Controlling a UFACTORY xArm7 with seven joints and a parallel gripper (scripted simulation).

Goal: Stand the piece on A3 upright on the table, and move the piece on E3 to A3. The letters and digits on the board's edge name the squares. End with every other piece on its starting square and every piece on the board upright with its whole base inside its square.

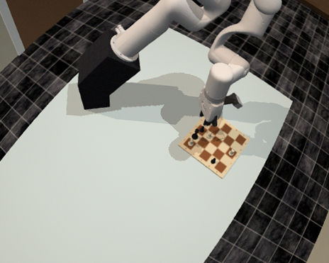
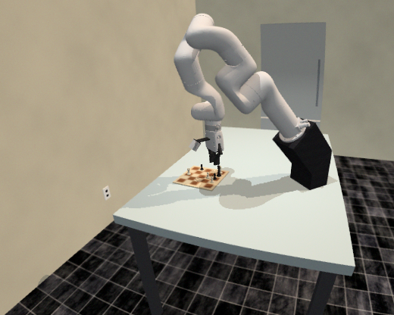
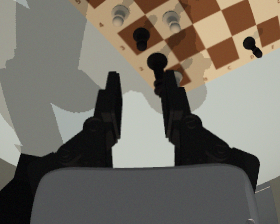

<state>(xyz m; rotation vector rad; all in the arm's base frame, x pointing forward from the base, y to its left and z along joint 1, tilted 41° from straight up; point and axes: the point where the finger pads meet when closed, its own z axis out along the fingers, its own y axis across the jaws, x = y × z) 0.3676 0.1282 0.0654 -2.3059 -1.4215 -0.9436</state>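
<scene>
The tall black piece is 70 mm below my hand, 40 mm to the right of it and 10 mm ahead of it. Also, from my hand: white piece (150 mm ahead, 90 mm below, 40 mm to the left); chessboard (110 mm below, 70 mm ahead, 20 mm to the left).
</scene>
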